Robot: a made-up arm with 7 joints. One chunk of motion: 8 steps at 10 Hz.
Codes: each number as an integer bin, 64 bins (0 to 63) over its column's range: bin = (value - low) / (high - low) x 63, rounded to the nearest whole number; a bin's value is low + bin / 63 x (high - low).
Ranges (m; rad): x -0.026..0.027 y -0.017..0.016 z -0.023..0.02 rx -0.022..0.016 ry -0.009..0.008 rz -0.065..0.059
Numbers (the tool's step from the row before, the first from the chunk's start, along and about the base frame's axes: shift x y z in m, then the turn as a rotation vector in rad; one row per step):
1: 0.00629 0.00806 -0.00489 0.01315 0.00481 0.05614
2: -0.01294 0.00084 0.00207 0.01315 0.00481 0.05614
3: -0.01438 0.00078 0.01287 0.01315 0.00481 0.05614
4: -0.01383 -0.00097 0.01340 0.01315 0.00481 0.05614
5: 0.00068 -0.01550 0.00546 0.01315 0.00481 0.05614
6: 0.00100 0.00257 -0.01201 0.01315 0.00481 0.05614
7: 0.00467 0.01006 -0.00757 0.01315 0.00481 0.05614
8: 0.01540 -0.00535 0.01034 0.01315 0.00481 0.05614
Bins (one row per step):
1: 38 48 27 58 51 62
2: 16 34 37 58 51 62
3: 14 34 53 58 51 62
4: 14 31 53 58 51 62
5: 32 3 42 58 51 62
6: 32 37 16 58 51 62
7: 36 52 23 58 51 62
8: 49 22 49 58 51 62

